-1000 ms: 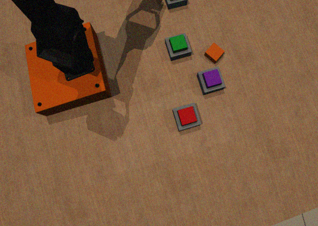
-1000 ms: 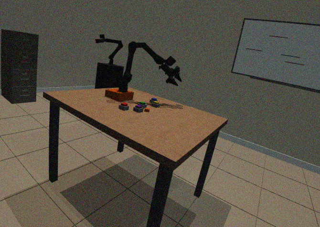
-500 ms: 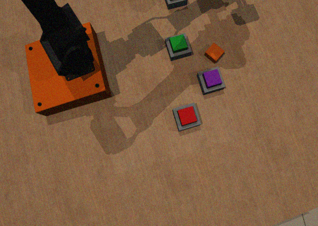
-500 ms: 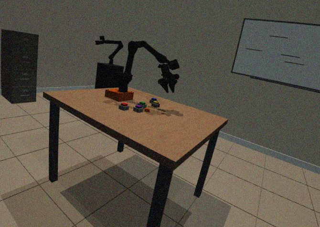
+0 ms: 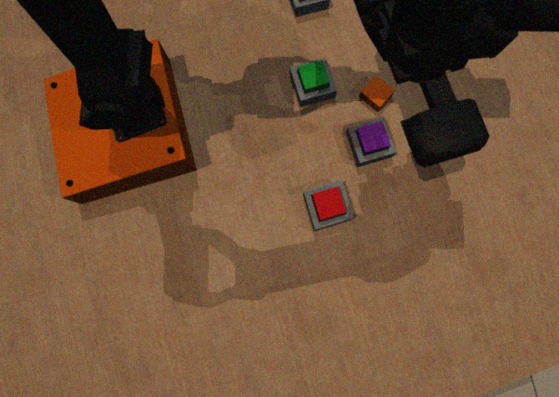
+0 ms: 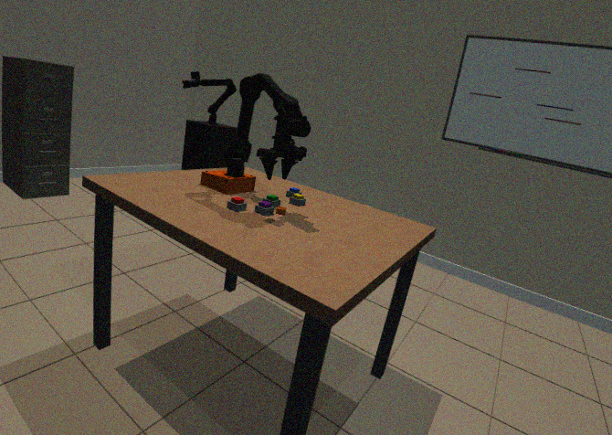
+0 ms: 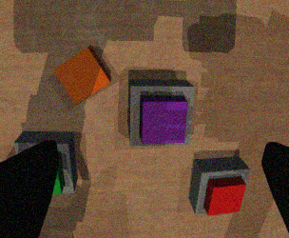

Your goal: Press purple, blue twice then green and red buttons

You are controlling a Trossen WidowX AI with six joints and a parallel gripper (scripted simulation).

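Now: gripper tip 9 cm above the purple button, 2 cm past it and 1 cm to the left of it. The rest, counted from my gripper tip: orange block 12 cm below, 4 cm to the left, 1 cm ahead; then green button 9 cm to the left, 9 cm below, 6 cm behind; then red button 10 cm behind, 9 cm below, 7 cm to the right.
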